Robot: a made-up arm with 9 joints. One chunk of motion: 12 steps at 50 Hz.
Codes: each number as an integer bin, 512 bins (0 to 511) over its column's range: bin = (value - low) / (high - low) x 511, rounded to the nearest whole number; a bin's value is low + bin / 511 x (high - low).
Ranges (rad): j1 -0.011..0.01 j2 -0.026..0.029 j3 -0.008..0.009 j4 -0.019..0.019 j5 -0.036..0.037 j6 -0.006..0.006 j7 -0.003..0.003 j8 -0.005..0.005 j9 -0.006..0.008
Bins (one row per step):
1: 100 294 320 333 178 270 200 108 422
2: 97 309 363 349 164 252 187 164 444
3: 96 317 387 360 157 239 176 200 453
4: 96 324 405 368 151 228 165 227 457
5: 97 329 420 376 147 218 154 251 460
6: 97 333 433 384 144 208 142 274 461
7: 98 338 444 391 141 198 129 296 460
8: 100 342 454 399 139 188 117 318 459
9: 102 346 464 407 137 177 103 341 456
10: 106 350 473 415 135 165 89 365 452
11: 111 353 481 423 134 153 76 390 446
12: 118 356 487 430 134 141 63 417 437
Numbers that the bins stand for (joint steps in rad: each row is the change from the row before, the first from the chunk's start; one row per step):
1: -0.00689 0.00564 0.00265 0.00576 -0.01057 0.00034 -0.00065 -0.00289 0.00556
2: -0.00701 0.00726 0.00408 0.00695 -0.01257 -0.00008 -0.00080 -0.00179 0.00616
3: -0.00705 0.00812 0.00487 0.00777 -0.01357 -0.00039 -0.00093 -0.00109 0.00641
4: -0.00705 0.00887 0.00547 0.00837 -0.01443 -0.00065 -0.00106 -0.00056 0.00652
5: -0.00701 0.00941 0.00597 0.00896 -0.01500 -0.00088 -0.00119 -0.00009 0.00660
6: -0.00701 0.00984 0.00641 0.00956 -0.01543 -0.00112 -0.00133 0.00036 0.00663
7: -0.00697 0.01038 0.00677 0.01008 -0.01586 -0.00135 -0.00149 0.00079 0.00660
8: -0.00689 0.01081 0.00710 0.01067 -0.01614 -0.00159 -0.00163 0.00122 0.00658
9: -0.00681 0.01124 0.00744 0.01127 -0.01643 -0.00184 -0.00179 0.00167 0.00649
10: -0.00664 0.01167 0.00774 0.01186 -0.01671 -0.00213 -0.00195 0.00214 0.00638
11: -0.00644 0.01199 0.00800 0.01246 -0.01686 -0.00241 -0.00211 0.00263 0.00622
12: -0.00615 0.01232 0.00820 0.01298 -0.01686 -0.00269 -0.00226 0.00316 0.00597

